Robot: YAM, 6 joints.
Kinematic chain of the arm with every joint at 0, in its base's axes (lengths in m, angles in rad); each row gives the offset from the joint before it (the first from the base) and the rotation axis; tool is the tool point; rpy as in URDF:
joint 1: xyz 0 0 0.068 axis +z
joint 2: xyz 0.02 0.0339 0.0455 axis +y
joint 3: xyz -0.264 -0.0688 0 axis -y
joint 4: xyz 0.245 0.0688 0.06 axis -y
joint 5: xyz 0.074 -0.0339 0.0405 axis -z
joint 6: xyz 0.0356 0 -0.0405 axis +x
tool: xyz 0 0 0 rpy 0 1.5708 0
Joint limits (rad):
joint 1: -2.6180..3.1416
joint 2: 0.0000..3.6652
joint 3: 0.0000..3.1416
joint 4: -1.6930..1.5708
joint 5: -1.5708..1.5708
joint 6: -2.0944..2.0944
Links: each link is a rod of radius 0.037 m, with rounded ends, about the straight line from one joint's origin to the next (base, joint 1, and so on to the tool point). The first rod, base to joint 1, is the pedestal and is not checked.
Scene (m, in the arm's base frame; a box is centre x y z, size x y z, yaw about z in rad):
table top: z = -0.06
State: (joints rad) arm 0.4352 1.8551 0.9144 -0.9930 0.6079 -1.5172
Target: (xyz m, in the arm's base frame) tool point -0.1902 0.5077 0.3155
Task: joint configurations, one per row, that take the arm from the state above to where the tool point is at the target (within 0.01 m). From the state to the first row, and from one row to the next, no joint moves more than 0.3 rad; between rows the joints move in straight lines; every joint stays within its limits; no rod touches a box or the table.
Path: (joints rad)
1: 0.6884 1.9252 1.1248 -0.8658 0.5721 -1.5172
2: 0.9416 1.9954 1.3352 -0.7387 0.5363 -1.5172
3: 1.1948 2.0655 1.5457 -0.6115 0.5006 -1.5172
4: 1.4480 2.1356 1.7561 -0.4843 0.4648 -1.5172
5: 1.7012 2.2058 1.9665 -0.3572 0.4290 -1.5172
6: 1.9544 2.2759 2.1769 -0.2300 0.3932 -1.5172

